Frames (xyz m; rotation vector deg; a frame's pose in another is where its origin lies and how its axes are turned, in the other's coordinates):
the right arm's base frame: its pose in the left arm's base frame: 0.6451 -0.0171 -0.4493 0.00 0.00 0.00
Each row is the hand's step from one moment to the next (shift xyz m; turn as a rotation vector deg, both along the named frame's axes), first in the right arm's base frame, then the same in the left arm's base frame.
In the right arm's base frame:
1: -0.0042 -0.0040 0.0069 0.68 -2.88 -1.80
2: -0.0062 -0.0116 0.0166 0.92 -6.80 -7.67
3: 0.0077 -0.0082 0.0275 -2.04 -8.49 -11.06
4: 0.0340 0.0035 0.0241 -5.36 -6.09 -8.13
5: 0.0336 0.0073 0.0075 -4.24 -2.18 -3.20
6: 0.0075 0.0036 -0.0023 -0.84 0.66 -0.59
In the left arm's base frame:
1: -0.0042 -0.0040 0.0069 0.68 -2.88 -1.80
2: -0.0062 -0.0116 0.0166 0.92 -6.80 -7.67
3: 0.0077 -0.0082 0.0275 -2.04 -8.49 -11.06
4: 0.0340 0.0035 0.0241 -5.36 -6.09 -8.13
5: 0.0336 0.0073 0.0075 -4.24 -2.18 -3.20
6: 0.0075 0.0036 -0.0023 -0.84 0.66 -0.59

